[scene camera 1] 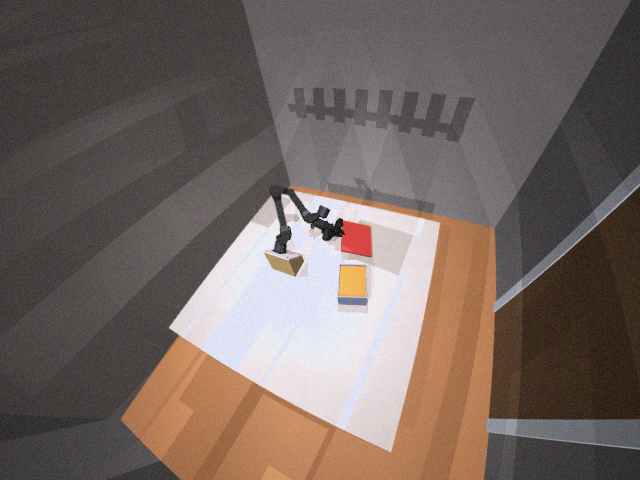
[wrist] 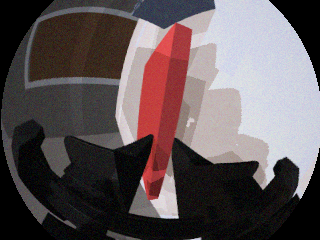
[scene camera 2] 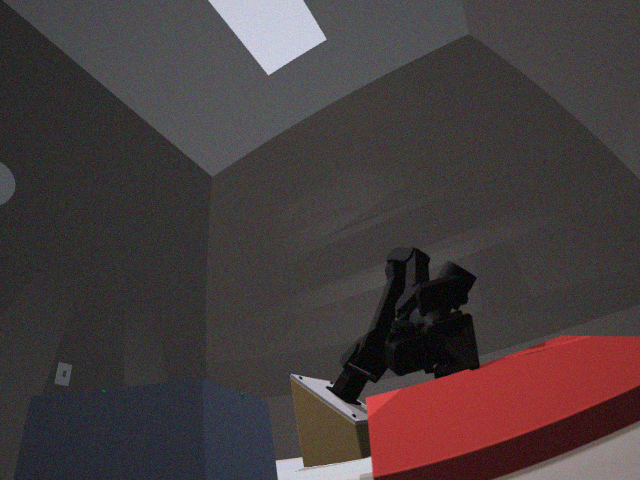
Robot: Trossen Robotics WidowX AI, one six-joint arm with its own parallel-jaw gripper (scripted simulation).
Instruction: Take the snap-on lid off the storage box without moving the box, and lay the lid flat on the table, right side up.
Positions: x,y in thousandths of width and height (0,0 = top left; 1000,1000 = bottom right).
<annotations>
A red lid shows in scene camera 1 (559,501), in the wrist view (514,323) and in scene camera 2 (834,845).
</annotations>
